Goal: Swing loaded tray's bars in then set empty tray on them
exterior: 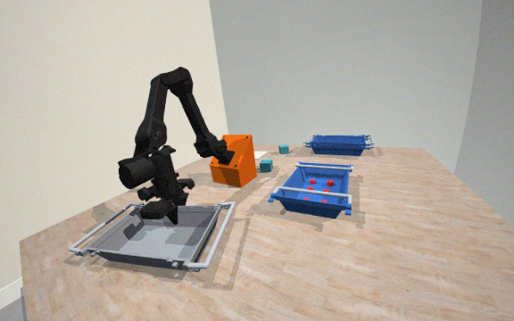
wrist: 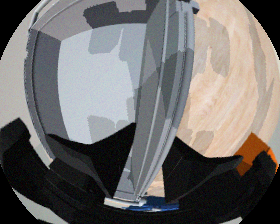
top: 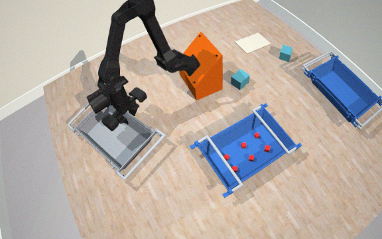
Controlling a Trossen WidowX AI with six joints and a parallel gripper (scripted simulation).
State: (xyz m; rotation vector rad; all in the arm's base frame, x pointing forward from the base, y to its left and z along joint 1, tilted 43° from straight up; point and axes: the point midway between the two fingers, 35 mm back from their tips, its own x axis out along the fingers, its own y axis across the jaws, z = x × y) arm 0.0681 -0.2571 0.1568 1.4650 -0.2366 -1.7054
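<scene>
Right now the grey tray is 7 cm to the right of my gripper tip, 4 cm ahead of it and 3 cm above it. Round my gripper tip: cream sheet: 66 cm to the left, 19 cm behind, 1 cm below.
</scene>
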